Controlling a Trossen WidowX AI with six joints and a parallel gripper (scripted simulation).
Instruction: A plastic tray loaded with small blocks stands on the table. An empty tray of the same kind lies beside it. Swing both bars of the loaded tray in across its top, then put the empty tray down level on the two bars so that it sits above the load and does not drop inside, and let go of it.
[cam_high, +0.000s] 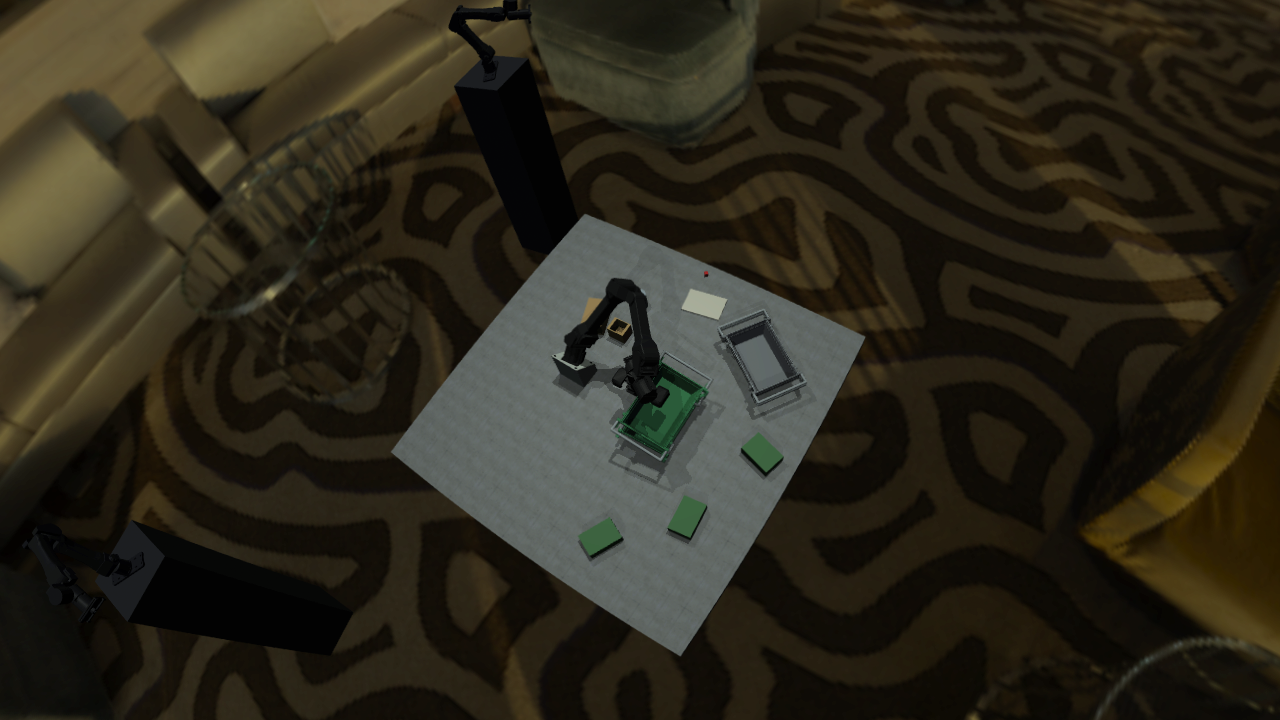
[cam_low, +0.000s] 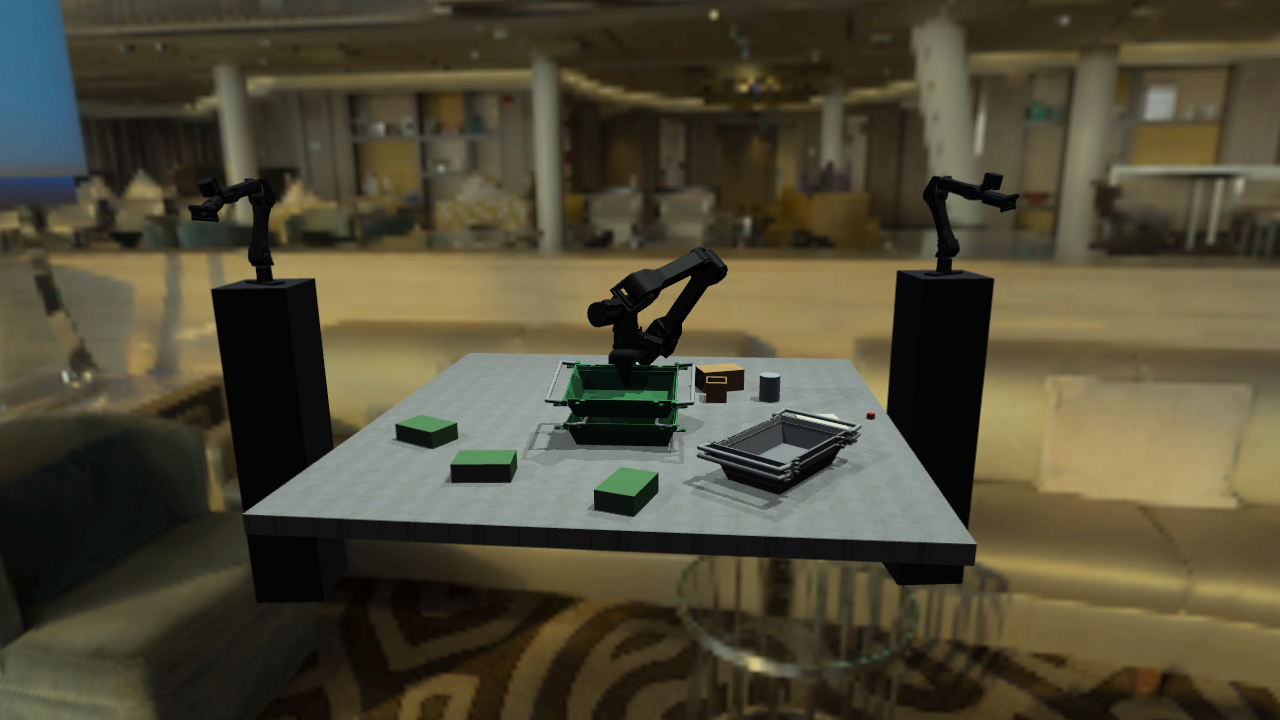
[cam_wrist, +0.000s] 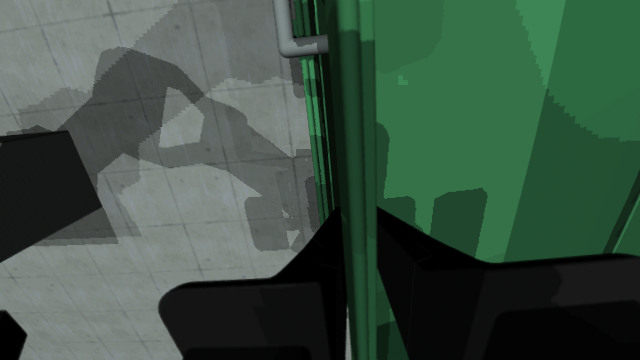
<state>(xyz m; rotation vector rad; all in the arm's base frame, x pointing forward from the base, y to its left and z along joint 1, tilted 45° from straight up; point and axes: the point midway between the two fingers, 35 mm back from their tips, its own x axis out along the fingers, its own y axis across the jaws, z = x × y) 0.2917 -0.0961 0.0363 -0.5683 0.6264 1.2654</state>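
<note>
The green tray is 70 mm ahead of my gripper tip, 20 mm above it and 10 mm to the right of it. From my gripper tip the other things lie so: pale sheet (480 mm to the left, 100 mm below, 10 mm ahead); red block (610 mm to the left, 100 mm below, 40 mm behind).
</note>
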